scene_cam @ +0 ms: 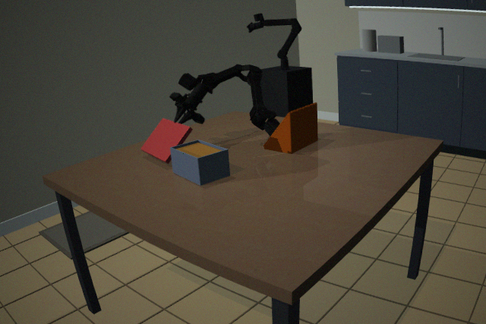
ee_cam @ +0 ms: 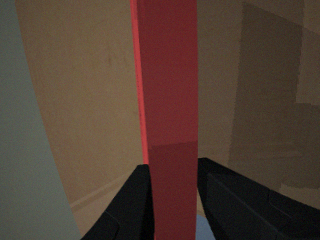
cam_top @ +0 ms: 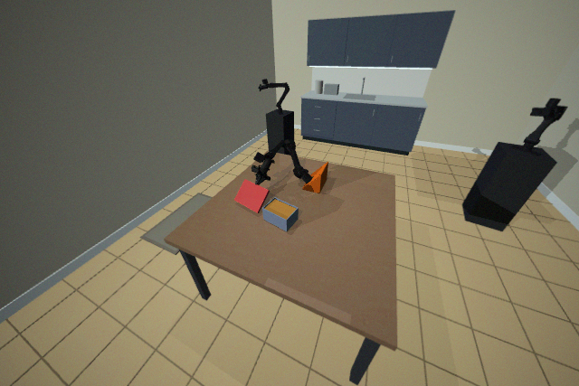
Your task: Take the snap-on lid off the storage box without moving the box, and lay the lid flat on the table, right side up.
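My gripper tip is now 6 cm short of the red lid and 5 cm above it. Also, from my gripper tip: grey-blue storage box (26 cm to the left, 9 cm below, 8 cm ahead).
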